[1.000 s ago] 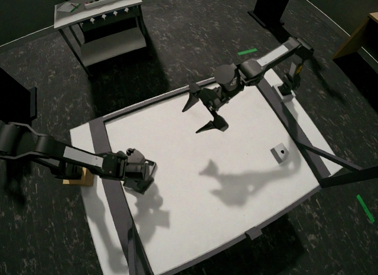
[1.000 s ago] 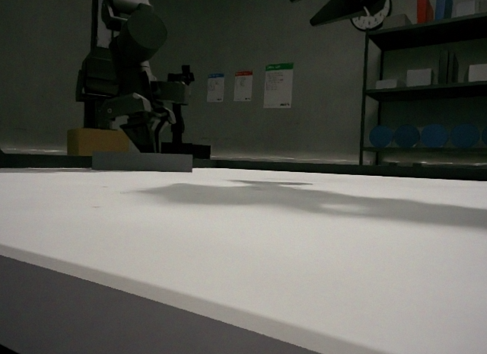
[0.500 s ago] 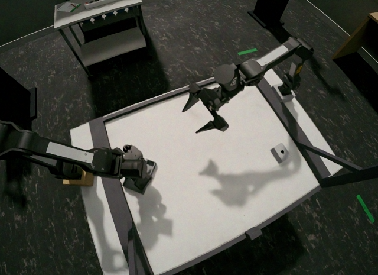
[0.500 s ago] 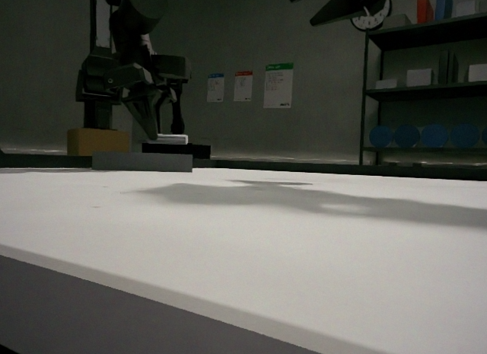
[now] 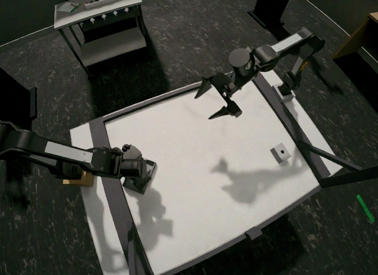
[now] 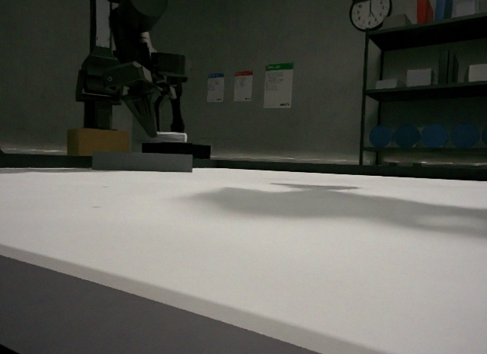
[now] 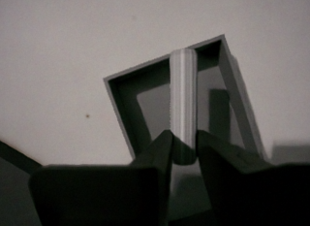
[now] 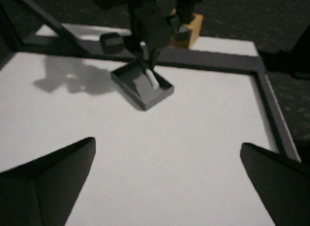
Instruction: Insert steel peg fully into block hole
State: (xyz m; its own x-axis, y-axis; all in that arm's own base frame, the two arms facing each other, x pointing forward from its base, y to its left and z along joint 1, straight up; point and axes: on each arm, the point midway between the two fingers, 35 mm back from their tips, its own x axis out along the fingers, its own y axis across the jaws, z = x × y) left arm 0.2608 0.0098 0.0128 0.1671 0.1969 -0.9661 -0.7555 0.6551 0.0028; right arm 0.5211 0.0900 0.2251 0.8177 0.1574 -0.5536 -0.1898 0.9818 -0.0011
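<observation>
Right now my right hand is 310 mm to the right of the steel peg, 220 mm above it and 40 mm past it. Round my right hand: shallow grey tray (330 mm to the left, 260 mm below, 70 mm behind); then grey block (300 mm to the right, 250 mm behind, 240 mm below).
Now: left hand 10 mm past the shallow grey tray and 80 mm above it. Round my left hand: steel peg (10 mm ahead, 20 mm to the right, 30 mm below); then grey block (190 mm behind, 630 mm to the right, 60 mm below).
</observation>
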